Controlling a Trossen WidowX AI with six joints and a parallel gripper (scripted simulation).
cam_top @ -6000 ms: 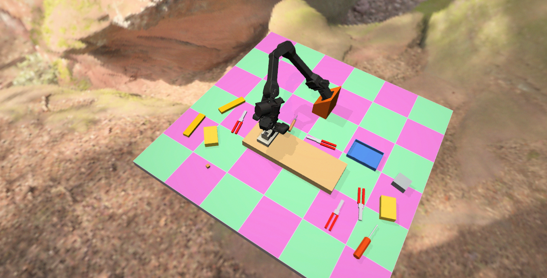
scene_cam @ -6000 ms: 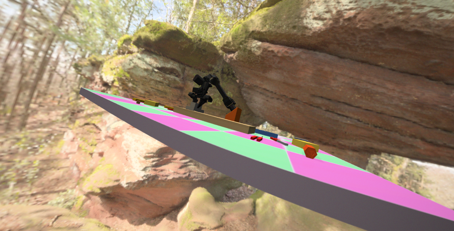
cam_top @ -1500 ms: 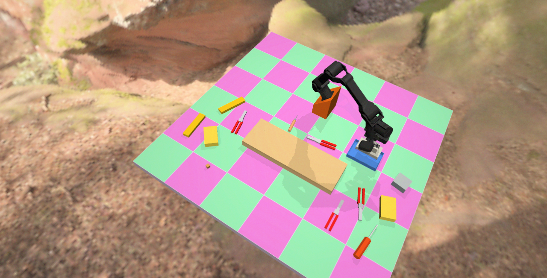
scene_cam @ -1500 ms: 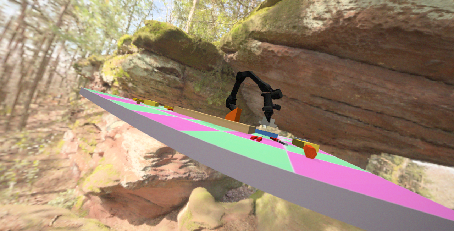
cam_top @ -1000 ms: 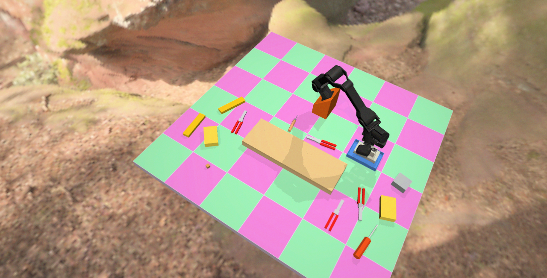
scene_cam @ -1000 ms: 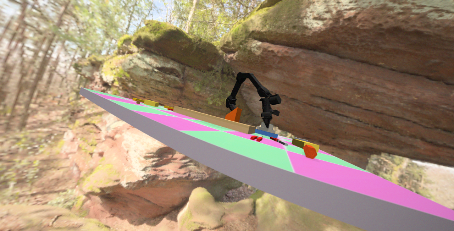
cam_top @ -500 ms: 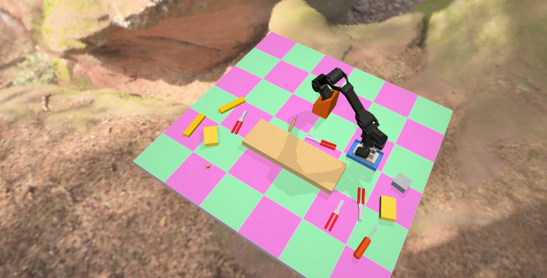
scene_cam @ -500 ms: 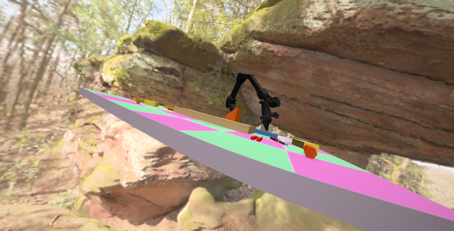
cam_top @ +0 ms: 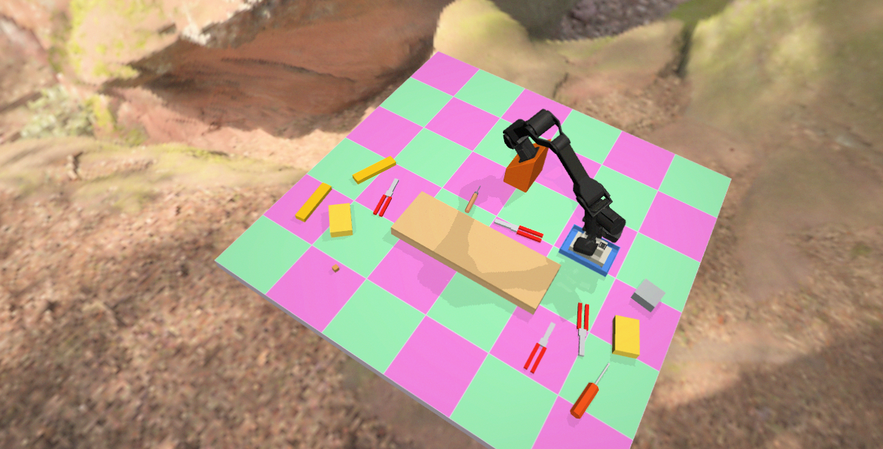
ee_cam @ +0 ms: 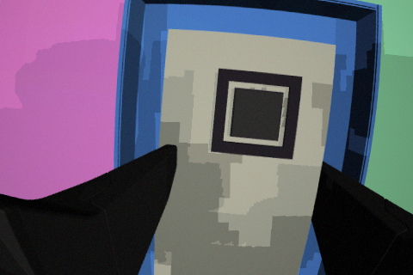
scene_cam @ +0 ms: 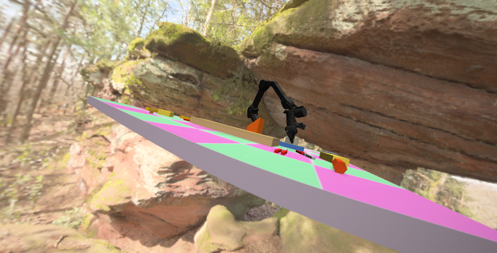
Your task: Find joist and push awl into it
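Now: gripper tip 2 cm below the grey stud finder and 1 cm to the right of it. Also, from my gripper tip: awl: 43 cm to the right, 4 cm behind, 2 cm below; then grey block: 20 cm to the left, 9 cm ahead, 1 cm below; then blue tray: 2 cm below, 1 cm to the right.
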